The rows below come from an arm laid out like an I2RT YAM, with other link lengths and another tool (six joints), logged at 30 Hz.
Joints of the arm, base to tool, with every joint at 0 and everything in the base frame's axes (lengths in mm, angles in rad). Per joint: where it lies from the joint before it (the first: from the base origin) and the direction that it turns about. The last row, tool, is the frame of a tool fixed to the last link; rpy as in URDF.
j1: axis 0 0 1 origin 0.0 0.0 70.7
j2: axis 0 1 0 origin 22.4 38.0 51.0
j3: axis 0 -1 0 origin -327.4 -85.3 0.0
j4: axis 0 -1 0 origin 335.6 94.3 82.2
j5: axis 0 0 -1 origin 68.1 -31.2 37.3
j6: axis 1 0 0 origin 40.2 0.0 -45.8
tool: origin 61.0 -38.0 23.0 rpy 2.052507 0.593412 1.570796
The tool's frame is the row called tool.
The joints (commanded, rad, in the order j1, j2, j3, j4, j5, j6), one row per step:
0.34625, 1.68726, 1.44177, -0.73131, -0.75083, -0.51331
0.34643, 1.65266, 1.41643, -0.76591, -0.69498, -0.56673
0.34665, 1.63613, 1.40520, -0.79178, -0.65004, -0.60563
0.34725, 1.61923, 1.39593, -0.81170, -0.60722, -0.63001
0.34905, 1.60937, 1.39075, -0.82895, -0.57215, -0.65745
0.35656, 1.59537, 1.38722, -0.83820, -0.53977, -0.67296
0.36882, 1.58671, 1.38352, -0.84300, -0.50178, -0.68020
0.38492, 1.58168, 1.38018, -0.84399, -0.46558, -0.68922
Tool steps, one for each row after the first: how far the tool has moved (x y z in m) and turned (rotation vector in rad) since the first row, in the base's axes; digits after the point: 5 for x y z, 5 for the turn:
-0.01058, -0.00737, 0.00085, -0.06119, -0.03273, 0.00300
-0.01585, -0.01220, 0.00017, -0.11094, -0.05459, 0.00537
-0.02053, -0.01692, 0.00082, -0.15448, -0.07208, 0.00098
-0.02387, -0.01967, 0.00069, -0.19271, -0.08914, 0.00483
-0.02827, -0.02006, 0.00388, -0.22189, -0.11011, 0.00684
-0.03180, -0.01863, 0.00463, -0.25437, -0.12615, 0.00549
-0.03512, -0.01497, 0.00447, -0.28516, -0.14422, 0.01006

